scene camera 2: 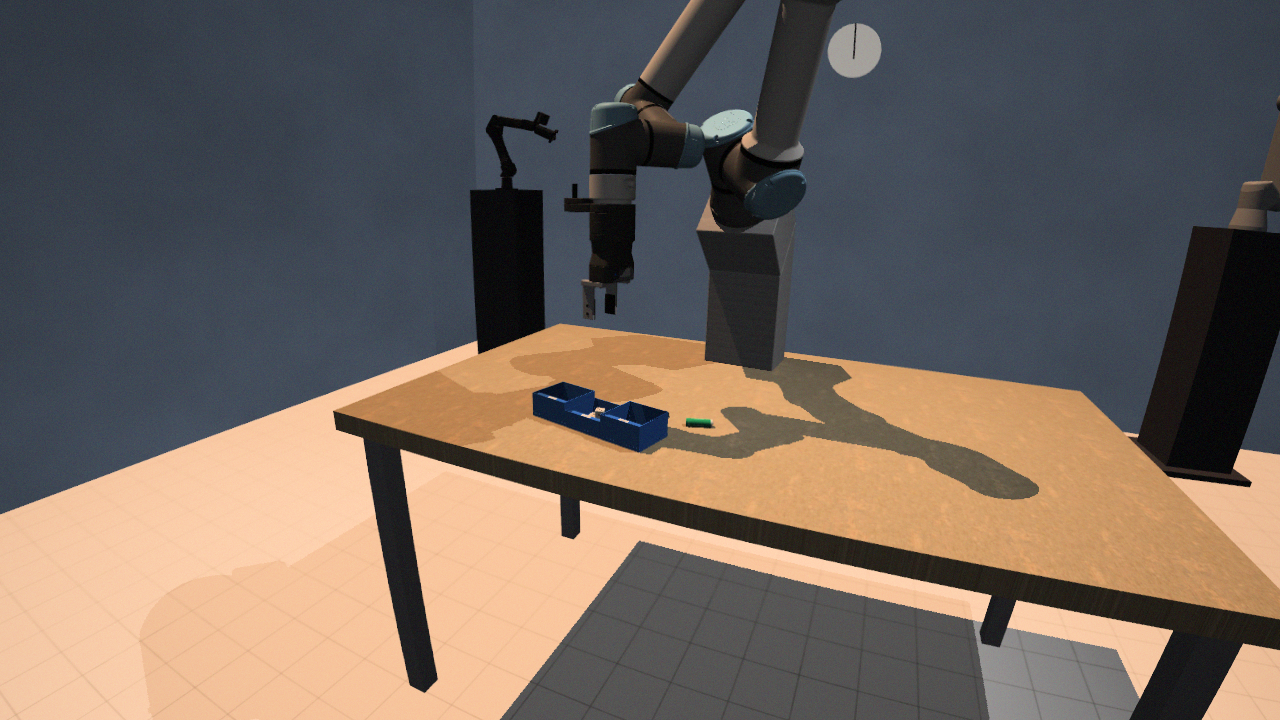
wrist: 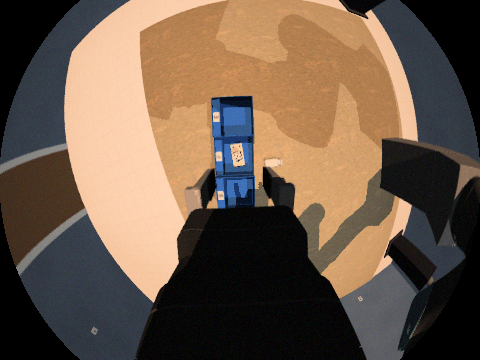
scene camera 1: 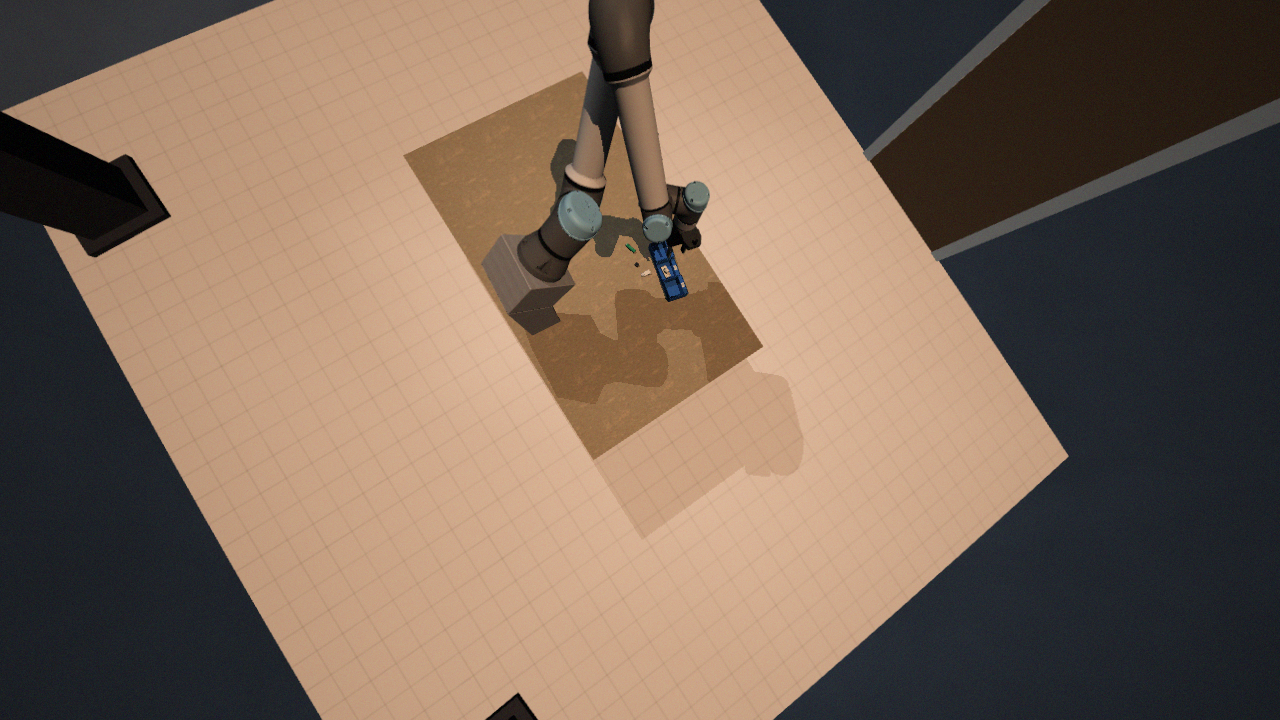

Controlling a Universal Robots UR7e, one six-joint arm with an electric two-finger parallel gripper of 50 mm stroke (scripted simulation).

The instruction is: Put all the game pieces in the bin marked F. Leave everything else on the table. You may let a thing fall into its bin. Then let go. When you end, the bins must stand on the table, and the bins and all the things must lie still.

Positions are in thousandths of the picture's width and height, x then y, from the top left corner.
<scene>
A blue bin shows in scene camera 2 (496, 592), in the wrist view (491, 518) and in scene camera 1 (527, 401).
</scene>
